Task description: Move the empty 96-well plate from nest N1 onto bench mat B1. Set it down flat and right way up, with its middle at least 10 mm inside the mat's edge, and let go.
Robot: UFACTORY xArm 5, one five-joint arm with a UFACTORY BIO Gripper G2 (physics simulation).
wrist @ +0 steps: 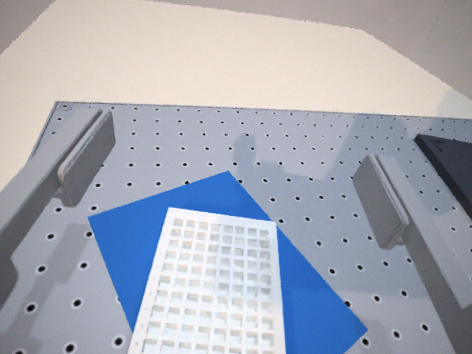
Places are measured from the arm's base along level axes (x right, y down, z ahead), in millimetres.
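Where they show: end effector, tool point: (pixel 240 177).
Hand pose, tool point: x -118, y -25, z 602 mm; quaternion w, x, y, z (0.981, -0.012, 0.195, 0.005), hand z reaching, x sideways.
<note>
After its pixels a point has its place.
The white 96-well plate (pixel 215 285) {x -119, y 64, z 598 mm} lies on the blue bench mat B1 (pixel 122 240) {x -170, y 77, z 653 mm}, wells facing up, and looks flat. It is turned at an angle to the mat; blue shows beyond its far end and along both sides. Its near end is cut off by the bottom of the view. My gripper (pixel 234 179) {x -118, y -25, z 602 mm} is open, one finger on the left and one on the right. Both fingers stand well apart from the plate's sides, with nothing between them, and look to be above the board. Nest N1 cannot be made out.
The grey perforated board (pixel 320 257) {x -29, y 79, z 603 mm} lies under and around the mat. A dark flat-topped object (pixel 456 172) {x 195, y 67, z 651 mm} stands at the right edge, beyond the right finger. A cream surface (pixel 200 60) {x -14, y 92, z 1012 mm} extends behind the board's far edge. Shadows fall across the board.
</note>
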